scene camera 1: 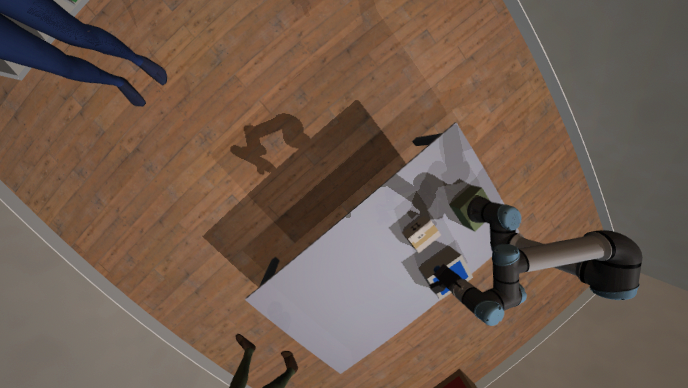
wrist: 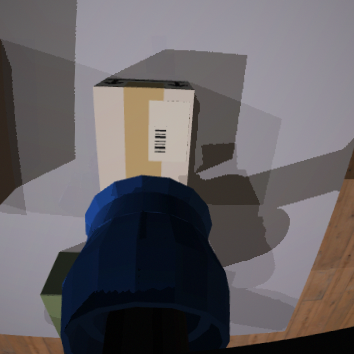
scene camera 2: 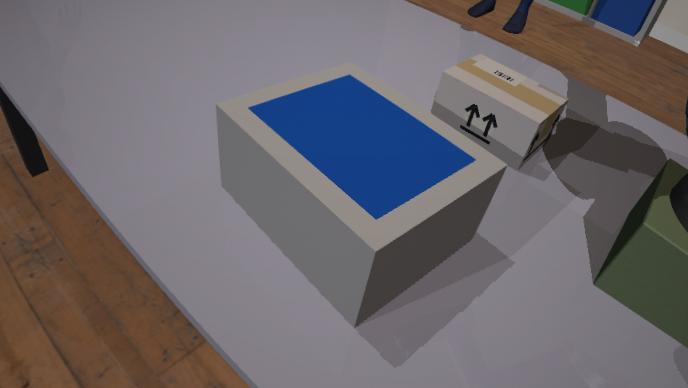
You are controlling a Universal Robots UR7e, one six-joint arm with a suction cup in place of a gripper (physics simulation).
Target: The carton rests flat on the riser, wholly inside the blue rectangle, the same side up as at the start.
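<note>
My suction cup (wrist: pixel 147 245) holds nothing. On the table rests a carton, which I find at (scene camera 2: pixel 511 116), at (scene camera 1: pixel 423 232) and at (wrist: pixel 142 126). A riser (scene camera 2: pixel 365 192) (scene camera 1: pixel 451 258) rests on the table too.
</note>
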